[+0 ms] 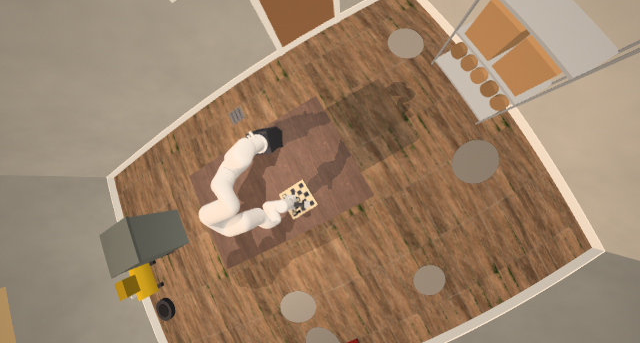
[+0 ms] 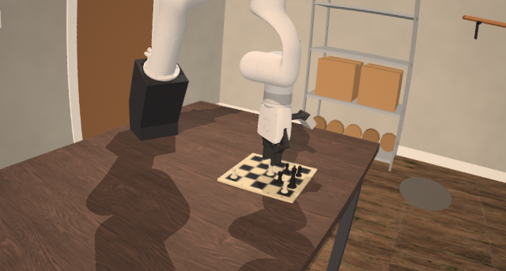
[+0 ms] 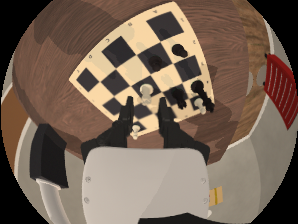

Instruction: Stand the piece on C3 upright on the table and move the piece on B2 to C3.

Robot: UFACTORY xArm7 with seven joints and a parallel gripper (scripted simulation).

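My gripper is now 6 cm above the chessboard.
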